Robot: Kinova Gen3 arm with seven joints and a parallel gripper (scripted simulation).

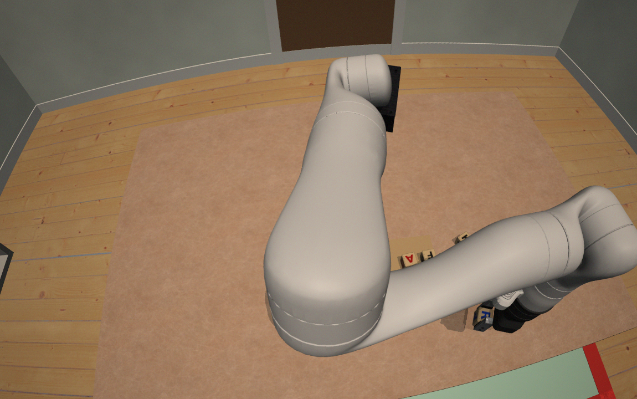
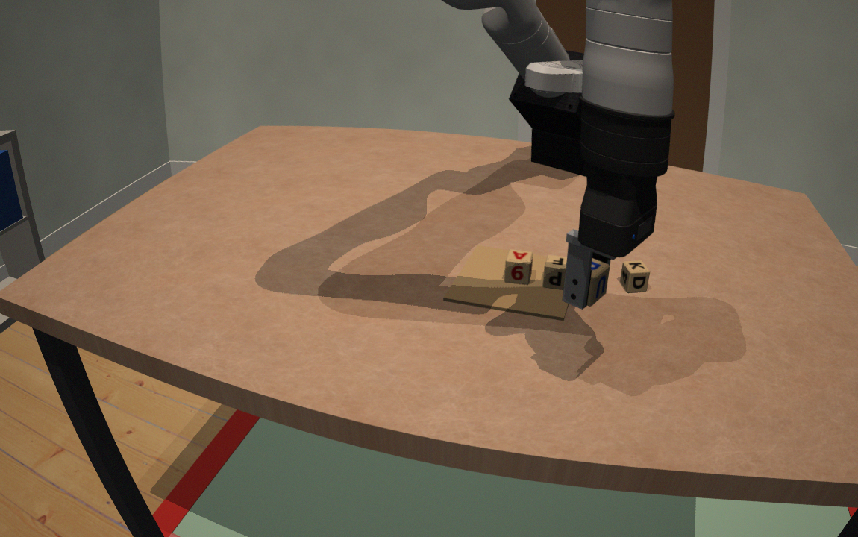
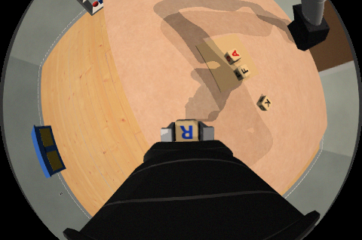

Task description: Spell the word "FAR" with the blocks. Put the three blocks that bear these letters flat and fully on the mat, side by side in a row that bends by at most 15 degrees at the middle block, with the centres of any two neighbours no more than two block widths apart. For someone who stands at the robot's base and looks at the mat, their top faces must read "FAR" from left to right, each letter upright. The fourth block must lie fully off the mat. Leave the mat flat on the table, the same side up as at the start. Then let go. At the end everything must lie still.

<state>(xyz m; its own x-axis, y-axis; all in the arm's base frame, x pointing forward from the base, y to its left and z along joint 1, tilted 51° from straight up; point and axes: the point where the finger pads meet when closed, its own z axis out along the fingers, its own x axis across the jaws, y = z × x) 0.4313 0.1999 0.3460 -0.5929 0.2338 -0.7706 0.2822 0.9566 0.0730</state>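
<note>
My gripper is now 18 cm past the tan mat, 11 cm above it and 9 cm to the left of it. Also, from my hand: F block: 18 cm behind, 10 cm below, 4 cm to the right; then R block: right at my hand; then K block: 21 cm behind, 10 cm below, 6 cm to the left.
</note>
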